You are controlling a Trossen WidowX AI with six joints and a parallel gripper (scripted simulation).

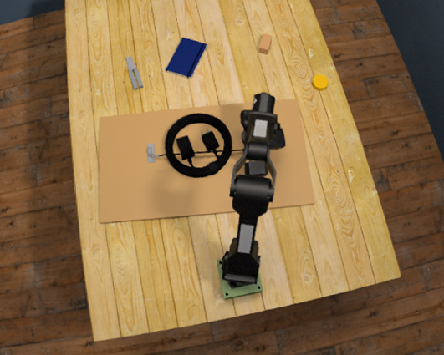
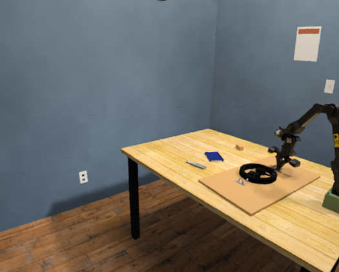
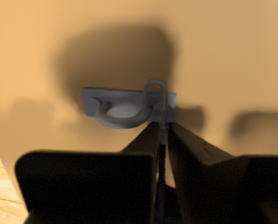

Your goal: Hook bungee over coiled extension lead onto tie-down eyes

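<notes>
Now: hand 2 cm short of the board, 14 cm to the right of it and 5 cm above it. Round my hand: black coiled extension lead 5 cm ahead, 14 cm to the left, 3 cm below; then tan block 37 cm ahead, 14 cm to the right, 4 cm below; then yellow disc 19 cm ahead, 28 cm to the right, 5 cm below.
</notes>
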